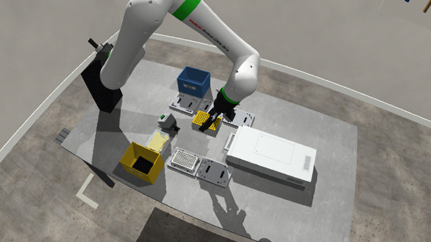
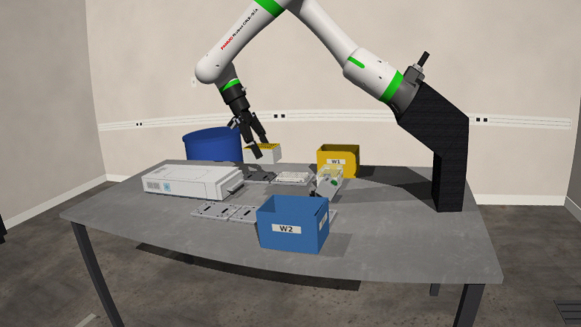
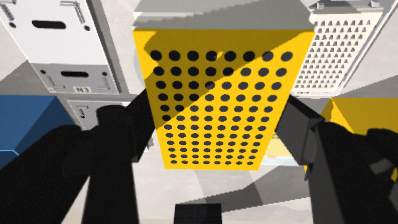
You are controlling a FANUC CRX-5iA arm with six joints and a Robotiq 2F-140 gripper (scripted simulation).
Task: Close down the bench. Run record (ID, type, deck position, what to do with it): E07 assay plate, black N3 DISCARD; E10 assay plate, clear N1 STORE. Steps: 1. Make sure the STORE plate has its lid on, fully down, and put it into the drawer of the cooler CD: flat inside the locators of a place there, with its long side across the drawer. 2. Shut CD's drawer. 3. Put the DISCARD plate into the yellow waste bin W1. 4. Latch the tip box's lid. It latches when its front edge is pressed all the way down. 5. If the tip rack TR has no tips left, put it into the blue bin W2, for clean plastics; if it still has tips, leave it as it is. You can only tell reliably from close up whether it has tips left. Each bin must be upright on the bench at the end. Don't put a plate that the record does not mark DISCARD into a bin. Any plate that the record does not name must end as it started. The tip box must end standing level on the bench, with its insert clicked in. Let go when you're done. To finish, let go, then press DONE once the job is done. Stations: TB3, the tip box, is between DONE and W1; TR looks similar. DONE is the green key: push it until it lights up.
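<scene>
The blue bin W2 lies 39 cm to the left of my hand, 17 cm behind it and 15 cm below it. Round my hand: yellow tip rack TR (1 cm below, 1 cm behind); clear lid (24 cm ahead, 16 cm below, 2 cm to the right); white plate (17 cm below, 15 cm to the right, 9 cm behind).
</scene>
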